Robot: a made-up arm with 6 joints.
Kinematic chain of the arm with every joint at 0, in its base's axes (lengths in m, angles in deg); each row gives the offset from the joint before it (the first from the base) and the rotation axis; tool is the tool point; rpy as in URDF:
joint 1: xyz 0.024 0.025 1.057 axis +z
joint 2: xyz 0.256 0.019 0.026 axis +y
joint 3: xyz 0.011 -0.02 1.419 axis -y
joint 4: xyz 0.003 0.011 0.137 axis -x
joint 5: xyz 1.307 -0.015 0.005 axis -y
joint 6: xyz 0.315 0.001 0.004 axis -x
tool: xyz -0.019 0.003 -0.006 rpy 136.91 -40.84 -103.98
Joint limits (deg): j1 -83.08..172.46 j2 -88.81..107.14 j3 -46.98..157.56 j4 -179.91..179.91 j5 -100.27..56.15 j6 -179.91..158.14
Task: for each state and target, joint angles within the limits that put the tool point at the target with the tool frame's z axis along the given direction. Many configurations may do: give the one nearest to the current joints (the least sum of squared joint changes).
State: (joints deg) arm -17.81 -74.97 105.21 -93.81 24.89 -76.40
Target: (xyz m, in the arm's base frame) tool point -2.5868 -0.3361 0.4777 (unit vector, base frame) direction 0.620 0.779 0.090
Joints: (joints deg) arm 7.07 -88.70 109.96 -73.71 7.43 -60.30
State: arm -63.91 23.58 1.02 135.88 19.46 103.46
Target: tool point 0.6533 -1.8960 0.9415 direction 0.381 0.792 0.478
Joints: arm -72.45 34.59 -24.98 149.17 -4.43 116.87
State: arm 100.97 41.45 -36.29 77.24 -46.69 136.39
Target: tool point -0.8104 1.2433 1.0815 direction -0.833 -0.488 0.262
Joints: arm 131.37 18.46 -46.98 79.86 -42.15 141.97
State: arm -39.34 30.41 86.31 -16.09 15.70 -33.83
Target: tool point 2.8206 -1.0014 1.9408 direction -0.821 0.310 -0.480
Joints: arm -20.23 51.32 46.59 -6.79 -5.51 -23.06
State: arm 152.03 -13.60 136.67 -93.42 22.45 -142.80
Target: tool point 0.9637 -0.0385 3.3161 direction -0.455 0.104 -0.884
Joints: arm 166.45 5.32 149.41 -93.03 31.68 -163.68
